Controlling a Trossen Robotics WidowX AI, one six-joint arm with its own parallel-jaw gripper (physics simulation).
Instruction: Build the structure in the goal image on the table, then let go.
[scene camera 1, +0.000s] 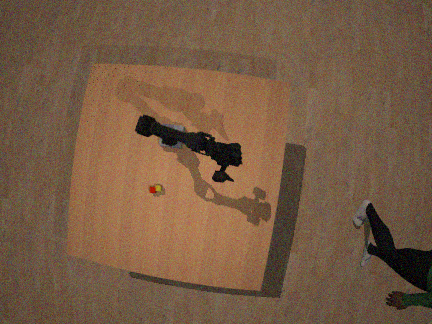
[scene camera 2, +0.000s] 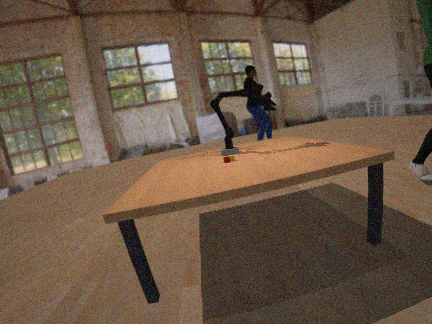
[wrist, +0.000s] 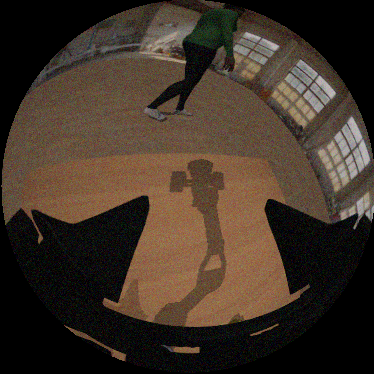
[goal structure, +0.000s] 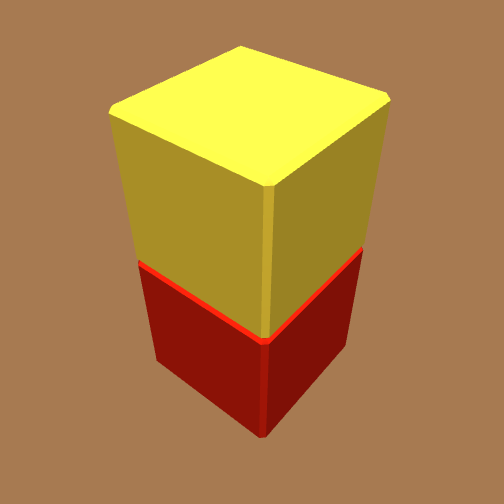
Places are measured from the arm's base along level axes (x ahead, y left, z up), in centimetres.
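Where they show: gripper, fingertip midpoint: (scene camera 1: 237, 172) (scene camera 2: 276, 107) (wrist: 210, 203); arm's base, origin of the base link: (scene camera 2: 229, 148).
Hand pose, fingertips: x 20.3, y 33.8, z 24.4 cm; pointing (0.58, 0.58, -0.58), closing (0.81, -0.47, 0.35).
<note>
Things, the pixels of their top centre, and the offset from my fingertips. Level surfaces: height alone.
- small red block, middle of its top: (scene camera 1: 152, 190) (scene camera 2: 226, 157) dx +7.8, dy -46.6, dz -25.4 cm
- small yellow block, middle of its top: (scene camera 1: 158, 188) (scene camera 2: 230, 155) dx +6.9, dy -43.1, dz -25.4 cm
- table, its level: dz -28.7 cm
A small red block (scene camera 1: 153, 190) (scene camera 2: 226, 160) and a small yellow block (scene camera 1: 158, 188) (scene camera 2: 232, 159) sit side by side on the table (scene camera 1: 115, 225) (scene camera 2: 180, 185), apparently touching. Neither looks stacked on the other. The black gripper (scene camera 1: 236, 170) (scene camera 2: 273, 102) (wrist: 207, 201) is open and empty, high above the table and well to the right of the blocks in the first scene view. In the wrist view its two dark fingers stand wide apart, with tabletop and the arm's shadow showing between them. A small dark yellowish patch at the lower edge there is too unclear to name.
The grey arm base (scene camera 1: 178, 130) (scene camera 2: 230, 151) stands on the table close to the blocks. A person in a green top (wrist: 212, 30) is on the floor beyond the table. Another person in dark top and blue jeans (scene camera 2: 260, 117) is behind the arm.
</note>
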